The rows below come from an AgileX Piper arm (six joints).
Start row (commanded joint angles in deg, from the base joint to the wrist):
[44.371, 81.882, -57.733, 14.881, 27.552, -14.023]
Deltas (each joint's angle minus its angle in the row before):
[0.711, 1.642, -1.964, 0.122, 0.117, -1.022]
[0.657, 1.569, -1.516, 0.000, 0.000, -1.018]
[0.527, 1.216, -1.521, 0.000, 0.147, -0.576]
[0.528, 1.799, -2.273, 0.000, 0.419, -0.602]
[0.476, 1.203, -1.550, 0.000, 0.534, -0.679]
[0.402, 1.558, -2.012, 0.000, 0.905, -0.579]
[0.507, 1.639, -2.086, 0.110, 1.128, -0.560]
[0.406, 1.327, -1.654, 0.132, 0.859, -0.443]
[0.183, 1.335, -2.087, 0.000, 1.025, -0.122]
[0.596, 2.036, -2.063, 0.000, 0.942, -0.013]
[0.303, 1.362, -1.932, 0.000, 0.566, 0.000]
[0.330, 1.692, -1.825, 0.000, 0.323, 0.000]
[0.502, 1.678, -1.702, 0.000, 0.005, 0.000]
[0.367, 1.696, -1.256, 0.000, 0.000, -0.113]
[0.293, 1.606, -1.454, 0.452, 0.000, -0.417]
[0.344, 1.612, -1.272, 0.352, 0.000, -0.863]
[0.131, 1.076, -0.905, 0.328, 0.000, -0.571]
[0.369, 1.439, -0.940, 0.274, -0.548, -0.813]
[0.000, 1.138, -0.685, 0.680, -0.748, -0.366]
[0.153, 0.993, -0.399, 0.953, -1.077, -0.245]
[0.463, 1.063, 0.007, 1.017, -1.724, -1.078]
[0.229, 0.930, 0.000, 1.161, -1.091, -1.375]
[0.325, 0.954, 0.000, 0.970, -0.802, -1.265]
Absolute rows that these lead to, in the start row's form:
[45.082, 83.524, -59.697, 15.003, 27.669, -15.045]
[45.739, 85.093, -61.213, 15.003, 27.669, -16.063]
[46.266, 86.309, -62.734, 15.003, 27.816, -16.639]
[46.794, 88.108, -65.007, 15.003, 28.235, -17.241]
[47.270, 89.311, -66.557, 15.003, 28.769, -17.920]
[47.672, 90.869, -68.569, 15.003, 29.674, -18.499]
[48.179, 92.508, -70.655, 15.113, 30.802, -19.059]
[48.585, 93.835, -72.309, 15.245, 31.661, -19.502]
[48.768, 95.170, -74.396, 15.245, 32.686, -19.624]
[49.364, 97.206, -76.459, 15.245, 33.628, -19.637]
[49.667, 98.568, -78.391, 15.245, 34.194, -19.637]
[49.997, 100.260, -80.216, 15.245, 34.517, -19.637]
[50.499, 101.938, -81.918, 15.245, 34.522, -19.637]
[50.866, 103.634, -83.174, 15.245, 34.522, -19.750]
[51.159, 105.240, -84.628, 15.697, 34.522, -20.167]
[51.503, 106.852, -85.900, 16.049, 34.522, -21.030]
[51.634, 107.928, -86.805, 16.377, 34.522, -21.601]
[52.003, 109.367, -87.745, 16.651, 33.974, -22.414]
[52.003, 110.505, -88.430, 17.331, 33.226, -22.780]
[52.156, 111.498, -88.829, 18.284, 32.149, -23.025]
[52.619, 112.561, -88.822, 19.301, 30.425, -24.103]
[52.848, 113.491, -88.822, 20.462, 29.334, -25.478]
[53.173, 114.445, -88.822, 21.432, 28.532, -26.743]

